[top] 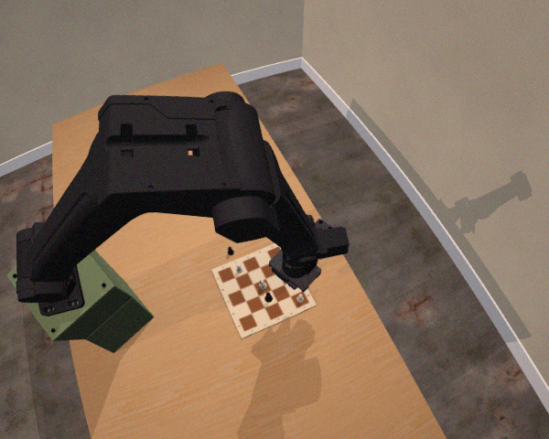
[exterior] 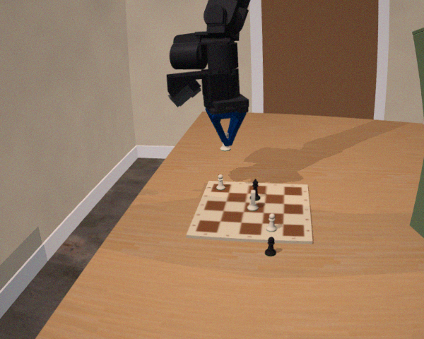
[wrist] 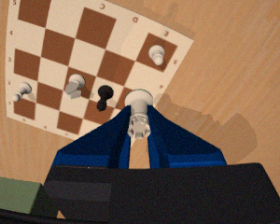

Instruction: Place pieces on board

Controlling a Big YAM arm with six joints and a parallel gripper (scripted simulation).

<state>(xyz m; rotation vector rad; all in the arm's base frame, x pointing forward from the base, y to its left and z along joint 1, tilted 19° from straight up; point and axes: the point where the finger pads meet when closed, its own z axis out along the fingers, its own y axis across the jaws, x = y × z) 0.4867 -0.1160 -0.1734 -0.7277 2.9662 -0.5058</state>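
The tall black piece is 60 mm behind my hand, 20 mm to the left of it and 90 mm below it. Also, from my hand: white rook (right at my hand); tall white piece (60 mm behind, 60 mm to the left, 100 mm below); chessboard (60 mm behind, 60 mm to the left, 120 mm below).
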